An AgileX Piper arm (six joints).
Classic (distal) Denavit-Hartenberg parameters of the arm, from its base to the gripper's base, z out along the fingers. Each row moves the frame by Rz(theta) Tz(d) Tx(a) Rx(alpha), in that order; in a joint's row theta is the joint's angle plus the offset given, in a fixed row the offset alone. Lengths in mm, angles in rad.
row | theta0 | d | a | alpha
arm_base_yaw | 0 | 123 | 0 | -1.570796
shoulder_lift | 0.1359 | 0 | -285 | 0
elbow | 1.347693 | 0 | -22 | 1.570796
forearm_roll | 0 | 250.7 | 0 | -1.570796
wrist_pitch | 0 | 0 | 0 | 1.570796
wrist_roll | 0 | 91 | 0 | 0
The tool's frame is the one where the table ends.
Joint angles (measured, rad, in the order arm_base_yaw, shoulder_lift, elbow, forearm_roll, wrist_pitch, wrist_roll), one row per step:
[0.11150 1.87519 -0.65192 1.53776 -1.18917 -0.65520]
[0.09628 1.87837 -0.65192 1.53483 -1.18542 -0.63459]
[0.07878 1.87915 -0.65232 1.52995 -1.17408 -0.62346]
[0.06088 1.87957 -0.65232 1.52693 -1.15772 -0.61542]
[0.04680 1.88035 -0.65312 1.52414 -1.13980 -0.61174]
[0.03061 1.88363 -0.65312 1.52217 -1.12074 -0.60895]
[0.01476 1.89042 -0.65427 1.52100 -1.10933 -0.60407]
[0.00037 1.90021 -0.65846 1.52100 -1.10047 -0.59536]
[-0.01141 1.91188 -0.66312 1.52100 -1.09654 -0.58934]
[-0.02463 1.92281 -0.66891 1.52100 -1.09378 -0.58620]
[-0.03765 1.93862 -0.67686 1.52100 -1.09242 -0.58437]
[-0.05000 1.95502 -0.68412 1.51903 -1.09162 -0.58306]
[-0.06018 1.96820 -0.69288 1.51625 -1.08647 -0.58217]
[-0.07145 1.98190 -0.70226 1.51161 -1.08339 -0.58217]
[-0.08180 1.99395 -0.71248 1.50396 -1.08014 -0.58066]
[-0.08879 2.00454 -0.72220 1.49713 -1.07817 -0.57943]
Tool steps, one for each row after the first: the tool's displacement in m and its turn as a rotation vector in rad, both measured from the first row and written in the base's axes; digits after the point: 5 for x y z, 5 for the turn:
[-0.00049 -0.00395 -0.00102 0.00761 -0.01508 -0.01771]
[-0.00073 -0.00821 -0.00188 0.01877 -0.02355 -0.02978]
[-0.00115 -0.01241 -0.00314 0.03431 -0.02862 -0.04099]
[-0.00114 -0.01548 -0.00450 0.05025 -0.03009 -0.04656]
[-0.00155 -0.01908 -0.00675 0.06710 -0.02756 -0.05439]
[-0.00200 -0.02288 -0.00922 0.07782 -0.02559 -0.06656]
[-0.00180 -0.02639 -0.01192 0.08774 -0.02747 -0.08083]
[-0.00149 -0.02941 -0.01472 0.09244 -0.02600 -0.09358]
[-0.00110 -0.03290 -0.01709 0.09543 -0.02404 -0.10712]
[-0.00030 -0.03643 -0.02042 0.09679 -0.01834 -0.12066]
[0.00042 -0.03983 -0.02395 0.09684 -0.01084 -0.13181]
[0.00190 -0.04251 -0.02673 0.10069 -0.00719 -0.13805]
[0.00344 -0.04562 -0.02941 0.10180 -0.00298 -0.14409]
[0.00549 -0.04854 -0.03148 0.10233 -0.00241 -0.14679]
[0.00764 -0.05061 -0.03316 0.10194 -0.00250 -0.14722]

